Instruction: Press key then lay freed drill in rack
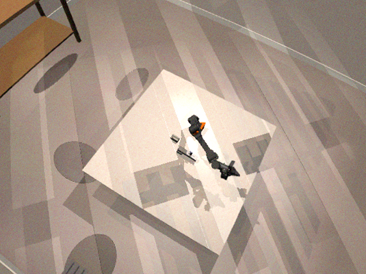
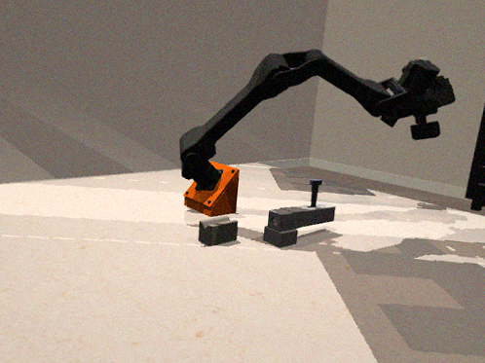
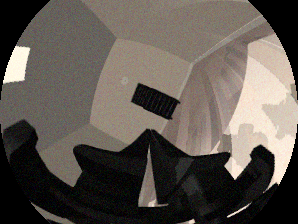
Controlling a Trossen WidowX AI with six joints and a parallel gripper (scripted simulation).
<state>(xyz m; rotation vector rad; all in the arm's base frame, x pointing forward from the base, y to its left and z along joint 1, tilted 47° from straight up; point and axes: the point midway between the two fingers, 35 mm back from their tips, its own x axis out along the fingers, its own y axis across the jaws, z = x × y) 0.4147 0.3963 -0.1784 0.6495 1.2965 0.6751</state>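
Right now my gripper tip is 10 cm past the dark key, 40 cm to the left of it and 23 cm above it. Round my gripper tip: drill 11 cm behind, 45 cm to the right, 27 cm below; grey rack 21 cm behind, 59 cm to the right, 30 cm below.
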